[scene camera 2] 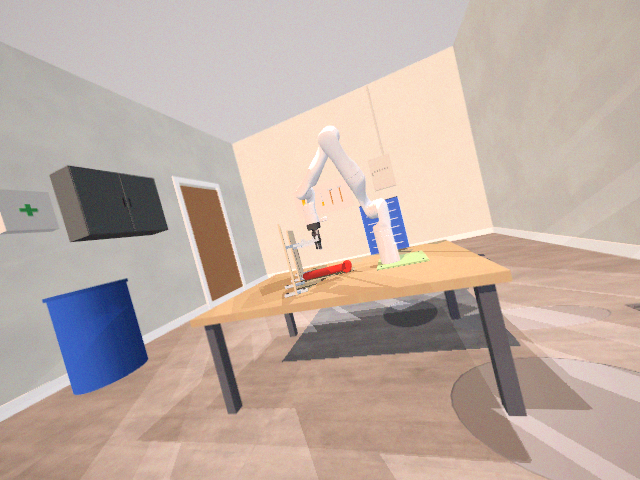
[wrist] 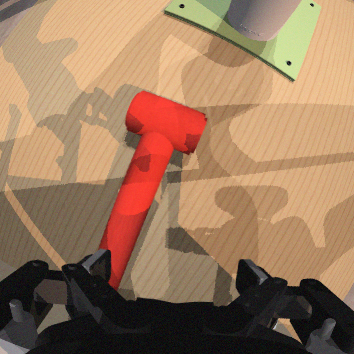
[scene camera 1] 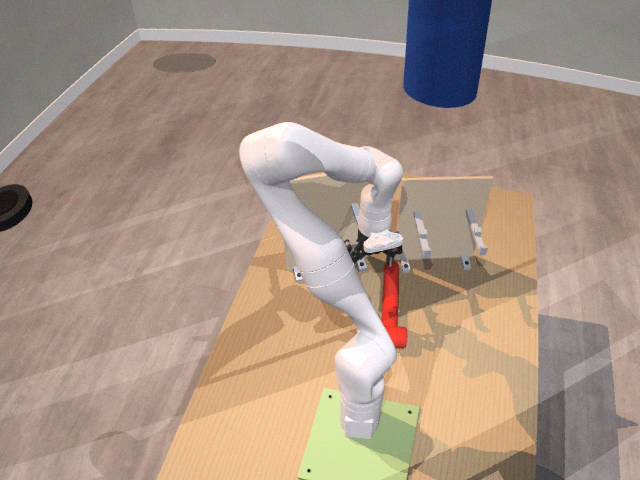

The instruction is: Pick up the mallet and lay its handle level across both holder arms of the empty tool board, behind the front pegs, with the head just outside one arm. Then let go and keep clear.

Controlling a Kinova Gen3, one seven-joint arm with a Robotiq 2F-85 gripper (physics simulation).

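Frame: origin at the arm's base, x ahead, y left, z up, level; millimetres.
Seen in the pictures: gripper, fingertip midpoint: [scene camera 2: 319, 249] [wrist: 173, 269] [scene camera 1: 371, 267]; arm's base, origin of the base link: [scene camera 2: 390, 261] [wrist: 253, 19] [scene camera 1: 359, 420].
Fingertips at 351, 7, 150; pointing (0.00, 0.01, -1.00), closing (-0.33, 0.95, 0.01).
Pixels of each thing's top centre, then the offset from my fingertips to it, as dx, dy, dz. "spot": a spot on its surface instead. Level surfaces: height alone.
- red mallet, middle of its top: [wrist: 124, 214] [scene camera 1: 391, 294] [scene camera 2: 325, 266] +2, -59, -106
- wooden table, its level: dz -161
- right foot, surface spot: [scene camera 1: 466, 262] spot: +171, -281, -145
The red mallet [scene camera 1: 390, 294] [scene camera 2: 328, 271] [wrist: 137, 195] lies on the table, its head [scene camera 1: 399, 336] [scene camera 2: 346, 266] [wrist: 166, 121] toward the robot base and its handle end toward the boards. My gripper [scene camera 1: 373, 256] [scene camera 2: 318, 246] [wrist: 173, 269] is open and empty, above the table near the handle end. In the wrist view the left finger overlaps the handle end. The right tool board [scene camera 1: 449, 191] has two holder arms, a left one [scene camera 1: 422, 235] and a right one [scene camera 1: 476, 232], and bears no tool. The left tool board [scene camera 1: 320, 196] is largely hidden behind my arm.
The green base plate [scene camera 1: 320, 444] [scene camera 2: 413, 258] [wrist: 280, 60] carries the robot on the wooden table [scene camera 1: 475, 403] [scene camera 2: 439, 273]. Small feet, such as one right foot [scene camera 1: 466, 262], stick out at the boards' bottoms. A blue barrel [scene camera 1: 447, 51] [scene camera 2: 98, 335] stands on the floor beyond the table.
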